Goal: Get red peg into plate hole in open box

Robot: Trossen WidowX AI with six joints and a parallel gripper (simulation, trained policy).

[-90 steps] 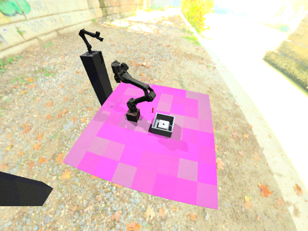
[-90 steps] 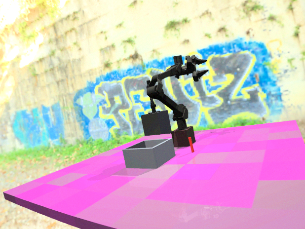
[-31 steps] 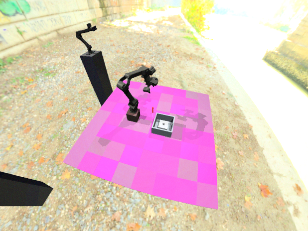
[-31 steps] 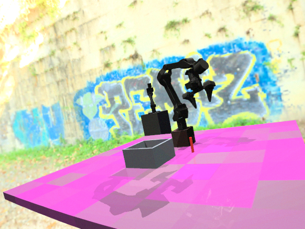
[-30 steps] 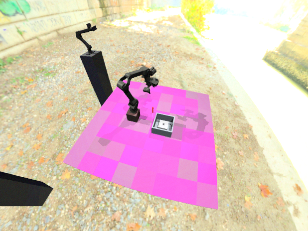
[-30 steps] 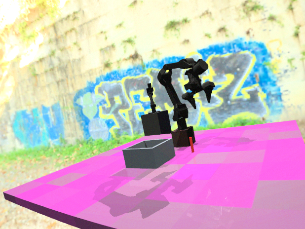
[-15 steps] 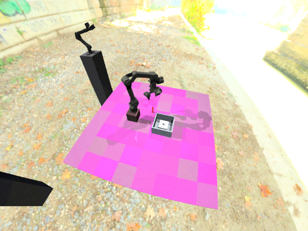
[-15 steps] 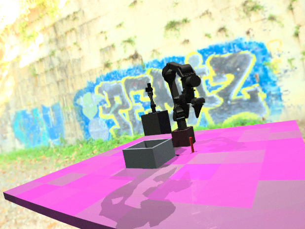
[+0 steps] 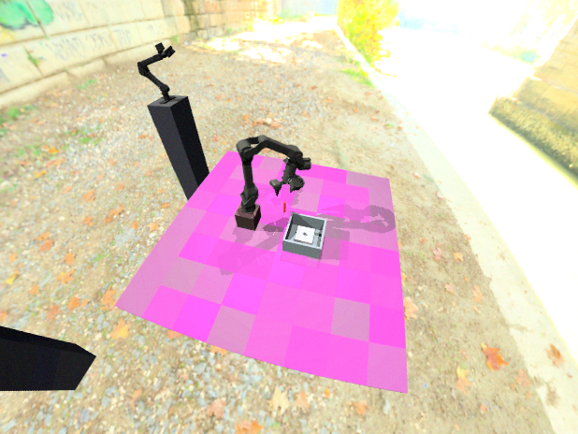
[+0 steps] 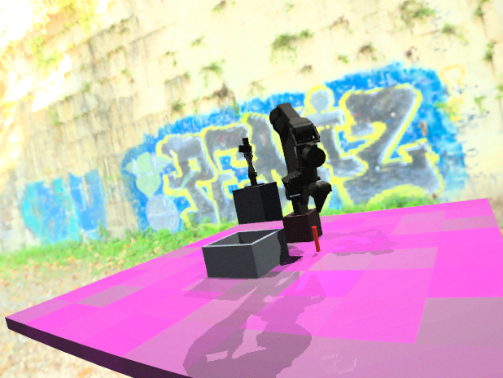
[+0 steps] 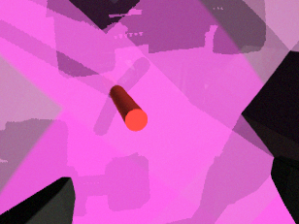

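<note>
Now: the red peg 100 mm below my gripper tip and 10 mm ahead of it. From my gripper tip the other things lie so: grey box: 170 mm to the right, 160 mm ahead, 110 mm below; plate: 170 mm to the right, 160 mm ahead, 90 mm below.
</note>
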